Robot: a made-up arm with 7 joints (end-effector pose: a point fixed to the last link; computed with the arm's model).
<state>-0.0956 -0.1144 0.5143 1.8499 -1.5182 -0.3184 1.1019</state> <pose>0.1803 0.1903 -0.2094 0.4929 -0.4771 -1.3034</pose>
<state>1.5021 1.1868 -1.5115 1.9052 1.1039 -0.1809 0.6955</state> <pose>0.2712 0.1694 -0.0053 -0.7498 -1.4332 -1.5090</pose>
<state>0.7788 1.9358 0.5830 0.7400 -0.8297 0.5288 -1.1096</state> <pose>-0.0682 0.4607 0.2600 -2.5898 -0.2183 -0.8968</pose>
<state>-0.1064 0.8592 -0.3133 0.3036 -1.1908 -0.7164 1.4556</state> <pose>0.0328 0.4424 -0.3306 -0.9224 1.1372 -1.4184</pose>
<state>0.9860 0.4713 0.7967 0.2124 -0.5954 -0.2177 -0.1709</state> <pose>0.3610 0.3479 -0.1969 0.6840 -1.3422 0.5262</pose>
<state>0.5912 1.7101 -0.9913 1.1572 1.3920 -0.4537 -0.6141</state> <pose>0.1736 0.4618 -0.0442 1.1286 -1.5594 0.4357</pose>
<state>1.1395 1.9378 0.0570 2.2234 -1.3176 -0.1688 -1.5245</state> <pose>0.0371 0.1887 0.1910 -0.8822 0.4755 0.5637</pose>
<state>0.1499 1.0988 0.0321 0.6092 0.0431 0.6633 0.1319</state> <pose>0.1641 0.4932 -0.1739 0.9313 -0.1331 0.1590</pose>
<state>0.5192 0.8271 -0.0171 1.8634 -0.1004 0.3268 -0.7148</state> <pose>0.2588 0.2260 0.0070 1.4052 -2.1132 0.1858</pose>
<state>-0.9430 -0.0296 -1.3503 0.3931 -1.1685 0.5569 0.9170</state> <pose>-0.3626 -0.0040 -0.2878 -0.9317 1.2321 -2.1727</pose>
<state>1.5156 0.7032 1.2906 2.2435 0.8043 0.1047 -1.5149</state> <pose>-0.0391 0.2980 0.0538 0.5941 1.0318 -1.7720</pose>
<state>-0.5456 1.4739 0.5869 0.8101 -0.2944 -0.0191 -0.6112</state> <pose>0.1517 0.5156 -0.0271 2.0888 -0.7302 -0.6695</pose>
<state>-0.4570 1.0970 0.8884 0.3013 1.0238 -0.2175 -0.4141</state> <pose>-0.0336 0.5445 -0.1694 1.4335 -0.9343 1.4150</pose>
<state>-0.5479 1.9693 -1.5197 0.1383 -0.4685 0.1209 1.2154</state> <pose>0.0830 0.5550 0.1327 0.5576 2.5551 -0.1814</pose>
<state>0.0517 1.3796 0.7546 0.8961 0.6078 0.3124 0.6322</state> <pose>0.1328 0.5099 0.0572 0.4949 -1.4787 0.0889</pose>
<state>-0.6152 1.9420 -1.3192 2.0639 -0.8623 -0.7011 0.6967</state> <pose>-0.0389 0.2959 -0.1457 -1.7152 0.5075 -2.3402</pose>
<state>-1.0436 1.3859 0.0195 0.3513 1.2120 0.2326 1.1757</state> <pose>-0.0319 0.5600 -0.1134 -0.0240 -0.1197 0.2685</pose>
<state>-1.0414 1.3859 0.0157 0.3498 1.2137 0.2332 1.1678</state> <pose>-0.0321 0.5601 -0.1134 -0.0155 -0.1183 0.2706</pose>
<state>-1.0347 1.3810 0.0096 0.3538 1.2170 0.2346 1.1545</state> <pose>-0.0332 0.5593 -0.1157 -0.0098 -0.1195 0.2759</pose>
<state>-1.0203 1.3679 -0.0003 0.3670 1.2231 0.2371 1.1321</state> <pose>-0.0356 0.5568 -0.1222 -0.0088 -0.1253 0.2866</pose>
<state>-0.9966 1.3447 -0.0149 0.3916 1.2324 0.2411 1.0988</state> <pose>-0.0393 0.5521 -0.1338 -0.0145 -0.1364 0.3038</pose>
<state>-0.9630 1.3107 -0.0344 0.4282 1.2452 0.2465 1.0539</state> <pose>-0.0438 0.5444 -0.1509 -0.0281 -0.1531 0.3278</pose>
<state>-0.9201 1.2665 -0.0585 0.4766 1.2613 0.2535 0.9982</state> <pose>-0.0477 0.5328 -0.1735 -0.0511 -0.1746 0.3579</pose>
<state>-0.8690 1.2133 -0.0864 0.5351 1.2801 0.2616 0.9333</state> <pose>-0.0497 0.5169 -0.2005 -0.0842 -0.2003 0.3923</pose>
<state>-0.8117 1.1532 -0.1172 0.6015 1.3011 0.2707 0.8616</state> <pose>-0.0482 0.4961 -0.2304 -0.1274 -0.2286 0.4292</pose>
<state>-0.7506 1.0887 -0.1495 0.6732 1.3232 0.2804 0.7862</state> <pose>-0.0424 0.4709 -0.2609 -0.1801 -0.2579 0.4656</pose>
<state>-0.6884 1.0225 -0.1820 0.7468 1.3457 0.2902 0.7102</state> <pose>-0.0320 0.4420 -0.2895 -0.2402 -0.2868 0.4993</pose>
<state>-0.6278 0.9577 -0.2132 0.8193 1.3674 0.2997 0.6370</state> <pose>-0.0178 0.4112 -0.3143 -0.3046 -0.3141 0.5278</pose>
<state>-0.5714 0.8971 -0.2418 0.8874 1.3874 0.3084 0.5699</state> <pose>-0.0013 0.3804 -0.3338 -0.3699 -0.3388 0.5500</pose>
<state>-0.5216 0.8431 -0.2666 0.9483 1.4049 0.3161 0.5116</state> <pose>0.0156 0.3517 -0.3476 -0.4321 -0.3602 0.5657</pose>
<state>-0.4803 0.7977 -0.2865 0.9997 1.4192 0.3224 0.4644</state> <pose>0.0311 0.3269 -0.3565 -0.4875 -0.3784 0.5756</pose>
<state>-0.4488 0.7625 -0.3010 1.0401 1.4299 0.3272 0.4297</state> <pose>0.0438 0.3074 -0.3614 -0.5333 -0.3931 0.5808</pose>
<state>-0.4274 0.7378 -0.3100 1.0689 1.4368 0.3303 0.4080</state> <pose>0.0529 0.2937 -0.3638 -0.5680 -0.4048 0.5829</pose>
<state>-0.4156 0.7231 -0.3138 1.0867 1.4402 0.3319 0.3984</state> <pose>0.0584 0.2856 -0.3647 -0.5916 -0.4136 0.5830</pose>
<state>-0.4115 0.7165 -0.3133 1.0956 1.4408 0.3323 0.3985</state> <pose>0.0608 0.2822 -0.3648 -0.6058 -0.4203 0.5822</pose>
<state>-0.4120 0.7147 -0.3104 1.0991 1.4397 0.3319 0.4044</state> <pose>0.0613 0.2815 -0.3645 -0.6144 -0.4257 0.5807</pose>
